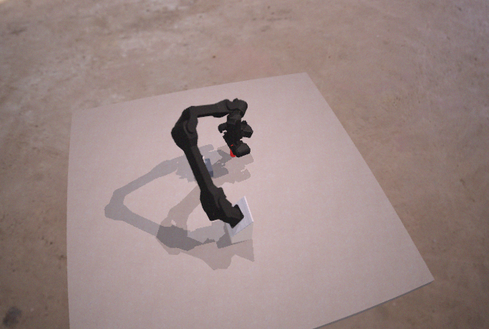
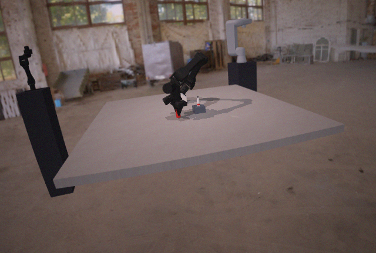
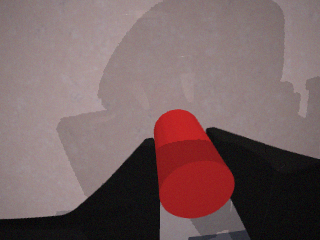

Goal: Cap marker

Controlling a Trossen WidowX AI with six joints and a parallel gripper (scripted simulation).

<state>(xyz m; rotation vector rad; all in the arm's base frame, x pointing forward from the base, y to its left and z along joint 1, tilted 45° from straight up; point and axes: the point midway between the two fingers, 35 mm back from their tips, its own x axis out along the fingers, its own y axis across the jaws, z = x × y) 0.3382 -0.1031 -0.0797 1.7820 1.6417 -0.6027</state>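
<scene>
My gripper tip is 4 cm past the white marker, 15 cm to the right of it and 6 cm below it. Round my gripper tip: red cap (1 cm above); grey holder block (4 cm behind, 15 cm to the left).
</scene>
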